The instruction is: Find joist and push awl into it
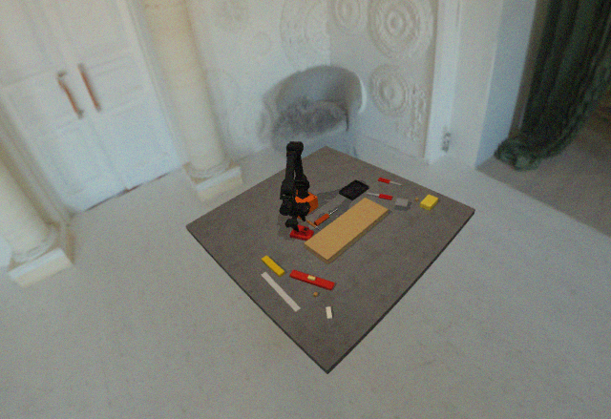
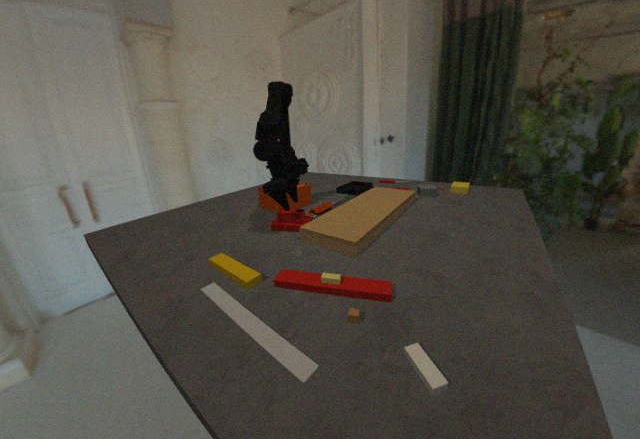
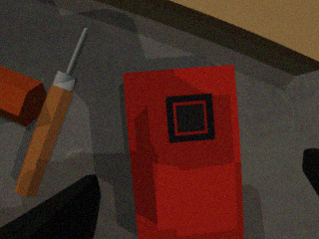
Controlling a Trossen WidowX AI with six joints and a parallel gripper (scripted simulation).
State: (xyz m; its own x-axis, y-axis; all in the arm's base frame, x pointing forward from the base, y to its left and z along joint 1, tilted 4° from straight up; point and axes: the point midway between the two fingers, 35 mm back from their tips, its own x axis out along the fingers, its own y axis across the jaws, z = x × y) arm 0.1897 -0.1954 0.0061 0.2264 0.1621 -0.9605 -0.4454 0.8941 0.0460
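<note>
Right now the red stud finder is 1 cm ahead of my gripper tip and 3 cm below it. The rest, counted from my gripper tip: red level: 27 cm ahead, 19 cm to the right, 6 cm below; yellow bar: 5 cm ahead, 27 cm to the right, 6 cm below; orange-handled awl: 22 cm to the left, 6 cm below.
</note>
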